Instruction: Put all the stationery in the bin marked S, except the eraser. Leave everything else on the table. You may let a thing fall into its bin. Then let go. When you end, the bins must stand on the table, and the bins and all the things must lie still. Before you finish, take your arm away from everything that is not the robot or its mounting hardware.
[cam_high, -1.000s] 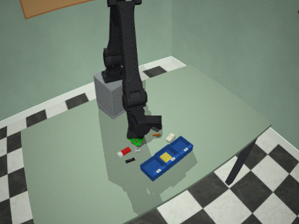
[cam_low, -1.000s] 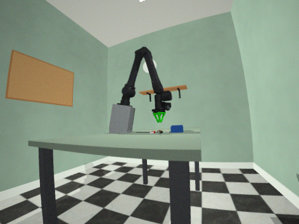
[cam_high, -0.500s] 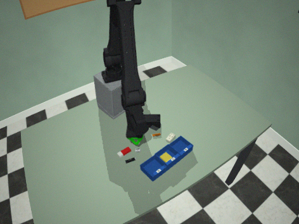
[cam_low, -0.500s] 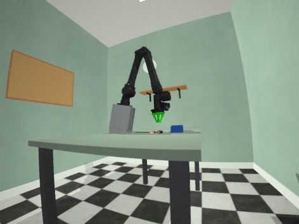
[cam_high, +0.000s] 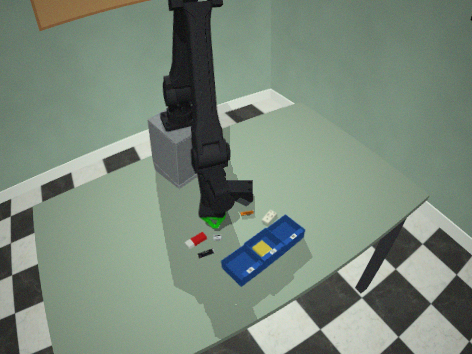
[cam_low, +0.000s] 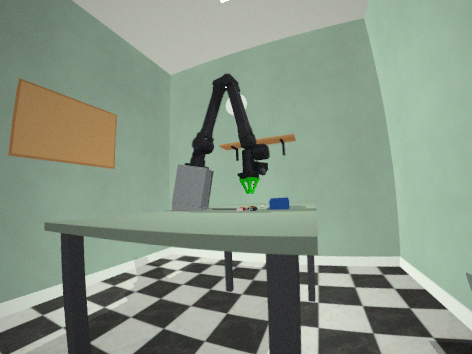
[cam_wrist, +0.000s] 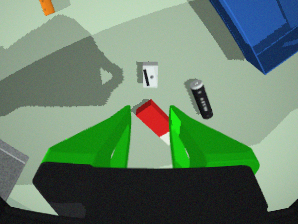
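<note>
My hand is 110 mm short of the blue bin row, 100 mm to the right of it and 60 mm above it. The rest, counted from my hand: orange pen-like item 120 mm to the left, 80 mm below, 50 mm behind; white eraser 80 mm below, 70 mm to the right, 20 mm behind; black item 70 mm below, 50 mm to the right, 40 mm ahead.
</note>
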